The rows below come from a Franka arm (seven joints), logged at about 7 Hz.
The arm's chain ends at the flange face. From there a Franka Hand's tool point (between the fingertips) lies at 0.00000 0.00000 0.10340 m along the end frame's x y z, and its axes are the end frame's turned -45 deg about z.
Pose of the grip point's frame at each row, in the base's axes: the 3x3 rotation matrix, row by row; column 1 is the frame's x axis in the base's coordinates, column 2 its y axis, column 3 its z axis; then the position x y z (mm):
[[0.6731 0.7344 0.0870], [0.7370 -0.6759 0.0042], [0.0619 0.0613 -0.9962]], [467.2 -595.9 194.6]
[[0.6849 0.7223 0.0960], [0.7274 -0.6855 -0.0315], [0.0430 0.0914 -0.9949]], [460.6 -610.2 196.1]
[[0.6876 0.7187 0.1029], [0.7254 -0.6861 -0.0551], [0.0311 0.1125 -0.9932]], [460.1 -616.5 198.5]
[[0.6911 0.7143 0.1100], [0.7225 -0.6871 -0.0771], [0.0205 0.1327 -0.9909]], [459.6 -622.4 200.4]
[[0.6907 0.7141 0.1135], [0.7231 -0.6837 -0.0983], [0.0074 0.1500 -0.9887]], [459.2 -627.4 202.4]
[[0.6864 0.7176 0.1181], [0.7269 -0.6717 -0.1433], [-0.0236 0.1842 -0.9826]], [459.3 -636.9 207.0]
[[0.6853 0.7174 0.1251], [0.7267 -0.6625 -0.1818], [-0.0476 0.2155 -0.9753]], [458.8 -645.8 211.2]
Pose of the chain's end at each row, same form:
[[0.9953 0.0433 0.0870], [0.0432 -0.9991 0.0042], [0.0871 -0.0004 -0.9962]], [458.2 -596.3 297.6]
[[0.9950 0.0264 0.0960], [0.0296 -0.9991 -0.0315], [0.0950 0.0342 -0.9949]], [450.7 -606.9 299.0]
[[0.9944 0.0220 0.1029], [0.0278 -0.9981 -0.0551], [0.1015 0.0576 -0.9932]], [449.5 -610.8 301.2]
[[0.9938 0.0164 0.1100], [0.0250 -0.9967 -0.0771], [0.1083 0.0793 -0.9909]], [448.2 -614.4 302.9]
[[0.9933 0.0165 0.1135], [0.0279 -0.9948 -0.0983], [0.1113 0.1008 -0.9887]], [447.5 -617.2 304.6]
[[0.9928 0.0221 0.1181], [0.0390 -0.9890 -0.1433], [0.1136 0.1469 -0.9826]], [447.1 -622.1 308.6]
[[0.9919 0.0227 0.1251], [0.0454 -0.9823 -0.1818], [0.1187 0.1860 -0.9753]], [445.9 -627.0 312.0]

